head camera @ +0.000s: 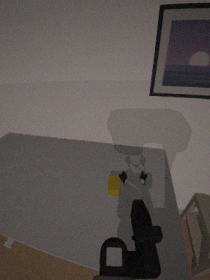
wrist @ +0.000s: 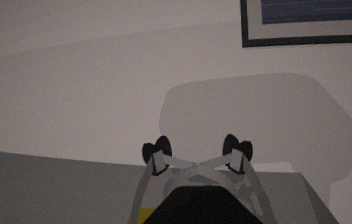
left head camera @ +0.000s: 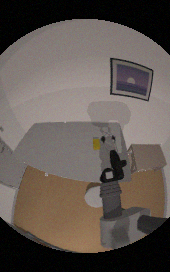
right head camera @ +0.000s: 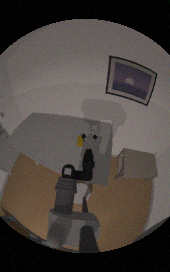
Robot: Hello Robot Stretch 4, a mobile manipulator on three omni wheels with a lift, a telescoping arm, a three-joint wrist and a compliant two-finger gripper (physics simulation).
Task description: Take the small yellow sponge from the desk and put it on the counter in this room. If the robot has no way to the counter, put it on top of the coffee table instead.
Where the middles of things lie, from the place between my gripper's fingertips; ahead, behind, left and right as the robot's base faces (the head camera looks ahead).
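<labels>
There is the framed sunset picture (right head camera: pixel 125 78), and it sits far above my hand, far ahead of it and far to the right of it.
</labels>
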